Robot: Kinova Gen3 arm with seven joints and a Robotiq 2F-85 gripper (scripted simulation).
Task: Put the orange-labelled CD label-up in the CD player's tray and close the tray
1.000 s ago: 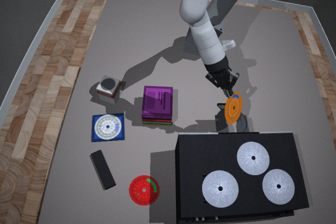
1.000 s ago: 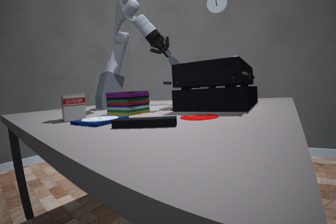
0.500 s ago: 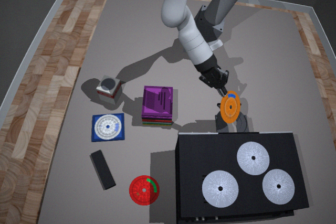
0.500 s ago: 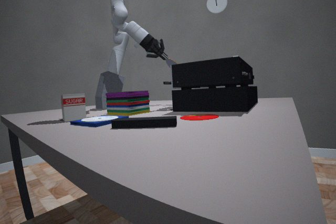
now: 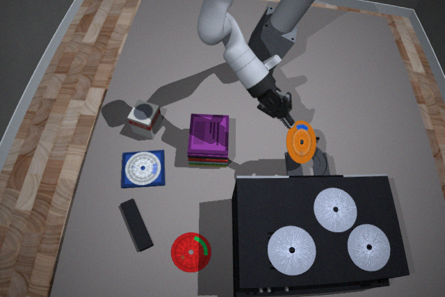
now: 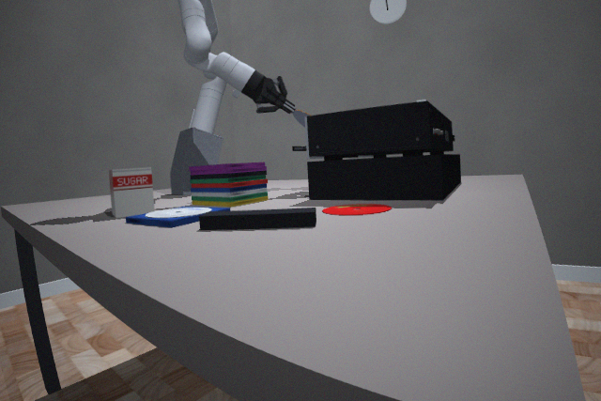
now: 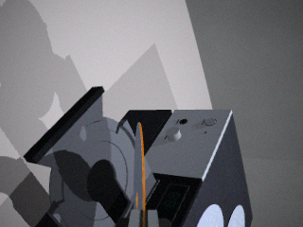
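My gripper is now 50 mm above the orange-labelled CD, 40 mm to the right of it and 40 mm short of it. Round my hand: black box: 290 mm ahead, 210 mm below, 60 mm to the left; sugar box: 420 mm to the right, 200 mm below, 160 mm behind; purple case: 210 mm to the right, 160 mm below, 70 mm behind.
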